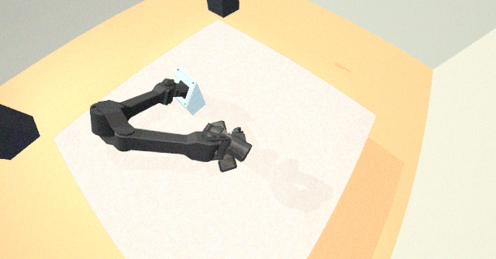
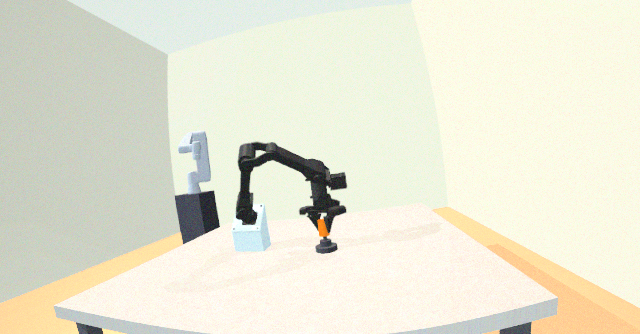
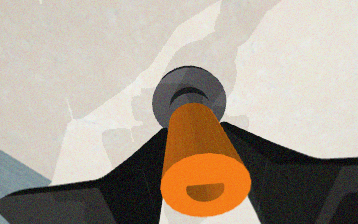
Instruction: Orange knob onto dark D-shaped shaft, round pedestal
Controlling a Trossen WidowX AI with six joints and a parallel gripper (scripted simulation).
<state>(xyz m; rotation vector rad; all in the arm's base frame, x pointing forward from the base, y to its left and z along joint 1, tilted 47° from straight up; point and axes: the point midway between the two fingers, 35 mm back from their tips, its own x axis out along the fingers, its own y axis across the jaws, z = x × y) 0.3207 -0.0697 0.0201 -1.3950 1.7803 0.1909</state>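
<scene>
My gripper tip is 2 cm below the orange knob. From my gripper tip the other things lie so: pedestal with shaft: 4 cm below.
</scene>
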